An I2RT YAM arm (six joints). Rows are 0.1 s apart.
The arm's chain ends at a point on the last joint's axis. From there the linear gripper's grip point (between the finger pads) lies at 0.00 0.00 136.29 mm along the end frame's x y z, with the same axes.
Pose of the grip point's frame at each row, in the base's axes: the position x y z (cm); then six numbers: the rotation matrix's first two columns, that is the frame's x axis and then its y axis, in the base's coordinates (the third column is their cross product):
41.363, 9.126, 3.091, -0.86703, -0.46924, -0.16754, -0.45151, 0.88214, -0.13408
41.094, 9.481, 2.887, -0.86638, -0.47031, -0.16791, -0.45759, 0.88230, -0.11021
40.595, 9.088, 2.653, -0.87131, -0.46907, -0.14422, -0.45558, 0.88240, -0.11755
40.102, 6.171, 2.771, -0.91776, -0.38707, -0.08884, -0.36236, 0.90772, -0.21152
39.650, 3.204, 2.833, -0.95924, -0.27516, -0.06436, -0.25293, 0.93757, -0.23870
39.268, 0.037, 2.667, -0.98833, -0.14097, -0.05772, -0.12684, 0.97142, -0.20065
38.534, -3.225, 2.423, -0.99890, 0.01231, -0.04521, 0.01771, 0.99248, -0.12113
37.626, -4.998, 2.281, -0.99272, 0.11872, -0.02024, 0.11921, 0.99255, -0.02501
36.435, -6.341, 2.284, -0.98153, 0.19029, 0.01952, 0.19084, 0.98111, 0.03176
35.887, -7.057, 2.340, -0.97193, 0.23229, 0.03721, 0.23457, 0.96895, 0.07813
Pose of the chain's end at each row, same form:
38.491, 9.679, 16.403, -0.86703, -0.46924, -0.16754, -0.45151, 0.88214, -0.13408
38.368, 9.735, 16.238, -0.86638, -0.47031, -0.16791, -0.45759, 0.88230, -0.11021
38.109, 9.588, 16.044, -0.87131, -0.46907, -0.14422, -0.45558, 0.88240, -0.11755
37.887, 8.378, 16.036, -0.91776, -0.38707, -0.08884, -0.36236, 0.90772, -0.21152
37.932, 6.103, 16.039, -0.95924, -0.27516, -0.06436, -0.25293, 0.93757, -0.23870
38.118, 2.640, 15.996, -0.98833, -0.14097, -0.05772, -0.12684, 0.97142, -0.20065
37.943, -1.565, 15.938, -0.99890, 0.01231, -0.04521, 0.01771, 0.99248, -0.12113
37.393, -4.627, 15.903, -0.99272, 0.11872, -0.02024, 0.11921, 0.99255, -0.02501
36.614, -6.817, 15.904, -0.98153, 0.19029, 0.01952, 0.19084, 0.98111, 0.03176
36.131, -8.211, 15.918, -0.97193, 0.23229, 0.03721, 0.23457, 0.96895, 0.07813

